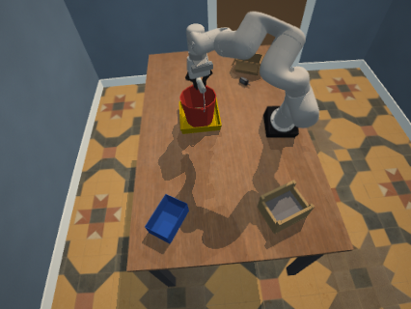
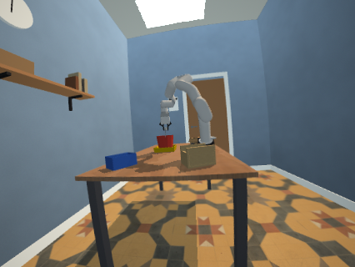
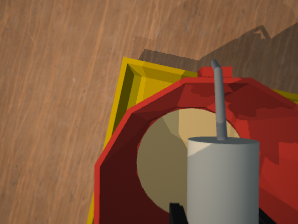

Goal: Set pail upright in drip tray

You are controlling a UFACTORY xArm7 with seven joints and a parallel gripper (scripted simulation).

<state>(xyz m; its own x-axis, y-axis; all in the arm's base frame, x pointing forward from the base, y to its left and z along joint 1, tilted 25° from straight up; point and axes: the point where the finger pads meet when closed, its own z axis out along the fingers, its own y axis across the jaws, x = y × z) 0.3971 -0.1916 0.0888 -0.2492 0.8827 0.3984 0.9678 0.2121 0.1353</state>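
Right now my hand is 30 mm above the wire handle. Round my hand: dark object 280 mm behind, 260 mm to the right, 220 mm below; yellow drip tray 10 mm ahead, 220 mm below; cardboard box 320 mm behind, 420 mm to the right, 190 mm below.
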